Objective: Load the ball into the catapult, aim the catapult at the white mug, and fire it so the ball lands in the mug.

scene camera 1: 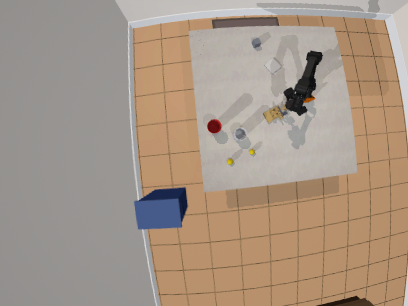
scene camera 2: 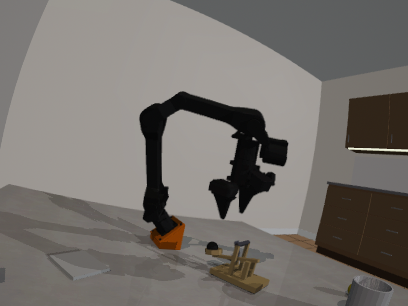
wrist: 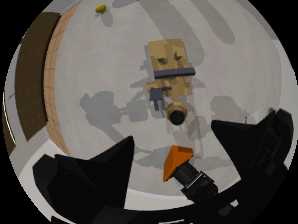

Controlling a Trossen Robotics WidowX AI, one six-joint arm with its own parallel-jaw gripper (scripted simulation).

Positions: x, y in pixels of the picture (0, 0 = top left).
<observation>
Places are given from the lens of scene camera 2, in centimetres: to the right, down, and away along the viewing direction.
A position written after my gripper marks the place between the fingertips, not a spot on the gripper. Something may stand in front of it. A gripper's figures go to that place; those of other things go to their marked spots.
my gripper (scene camera 2: 232, 215): 8, 17, 64
wooden catapult (scene camera 2: 241, 275): 9, 31, 55
</observation>
